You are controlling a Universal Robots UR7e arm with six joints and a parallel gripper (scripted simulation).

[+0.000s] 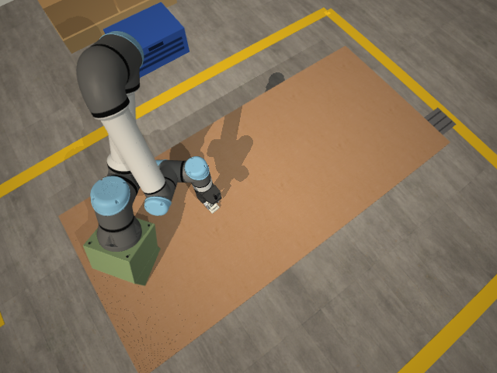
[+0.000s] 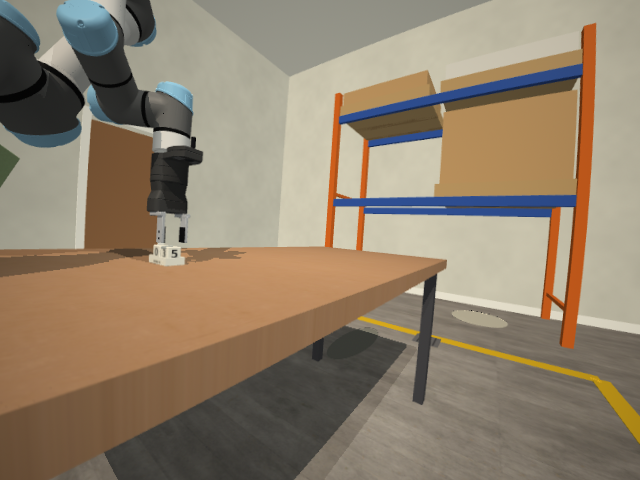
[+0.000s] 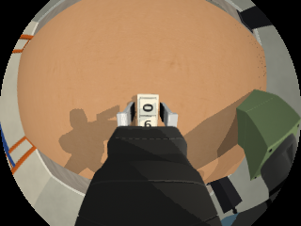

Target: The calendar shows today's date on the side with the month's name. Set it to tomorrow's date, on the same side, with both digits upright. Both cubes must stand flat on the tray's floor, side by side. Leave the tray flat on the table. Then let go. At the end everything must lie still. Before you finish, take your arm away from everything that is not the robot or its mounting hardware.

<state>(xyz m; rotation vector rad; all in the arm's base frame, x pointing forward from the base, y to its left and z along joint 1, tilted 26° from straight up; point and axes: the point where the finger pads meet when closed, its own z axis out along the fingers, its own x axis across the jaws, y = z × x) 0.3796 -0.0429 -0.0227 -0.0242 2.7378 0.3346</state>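
The white calendar tray lies 60 mm below my hand and 20 mm to the left of it.
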